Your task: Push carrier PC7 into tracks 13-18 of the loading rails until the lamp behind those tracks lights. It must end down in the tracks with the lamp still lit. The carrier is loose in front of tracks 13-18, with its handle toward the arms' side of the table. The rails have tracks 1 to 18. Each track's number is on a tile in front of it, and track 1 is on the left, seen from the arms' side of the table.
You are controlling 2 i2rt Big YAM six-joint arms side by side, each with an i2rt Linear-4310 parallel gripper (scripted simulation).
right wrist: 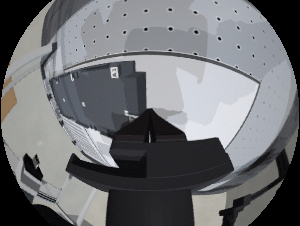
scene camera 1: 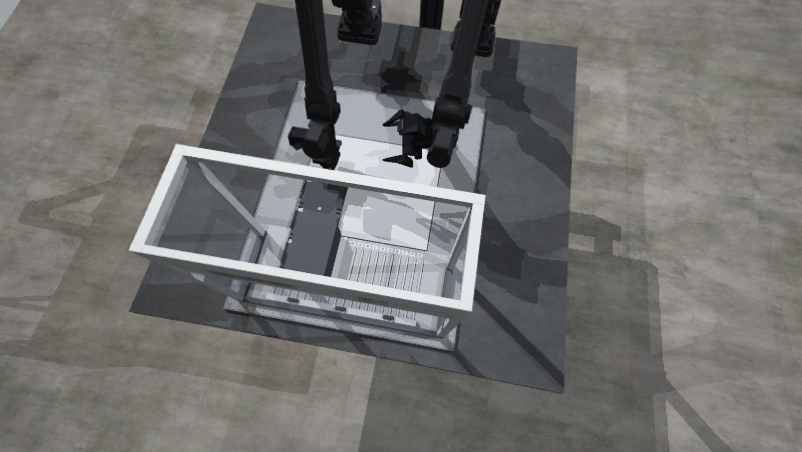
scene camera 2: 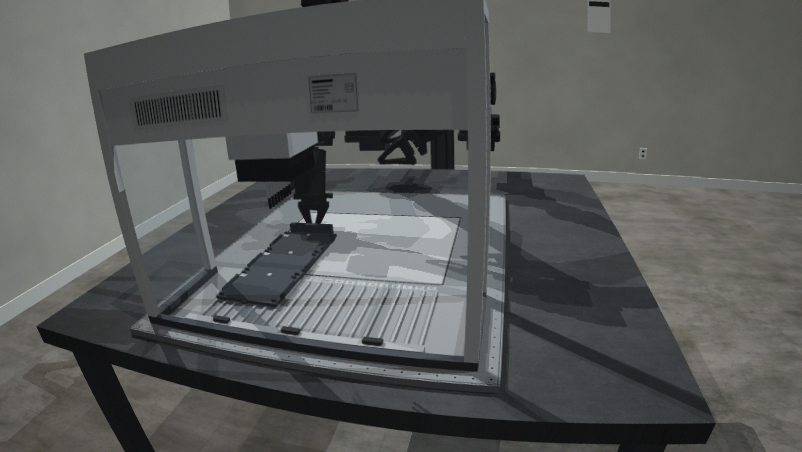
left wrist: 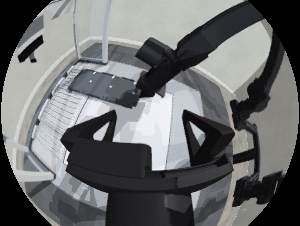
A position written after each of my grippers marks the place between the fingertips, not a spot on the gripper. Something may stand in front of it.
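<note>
There's a carrier PC7 (scene camera 1: pixel 323 202), and you'd also find it in the left wrist view, the carrier PC7 (left wrist: pixel 120 90), and in the right wrist view, again the carrier PC7 (right wrist: pixel 95 97). I can see my left gripper (scene camera 1: pixel 383 142) too, and that's also my left gripper (left wrist: pixel 149 113). My right gripper (right wrist: pixel 149 112) is visible as well.
</note>
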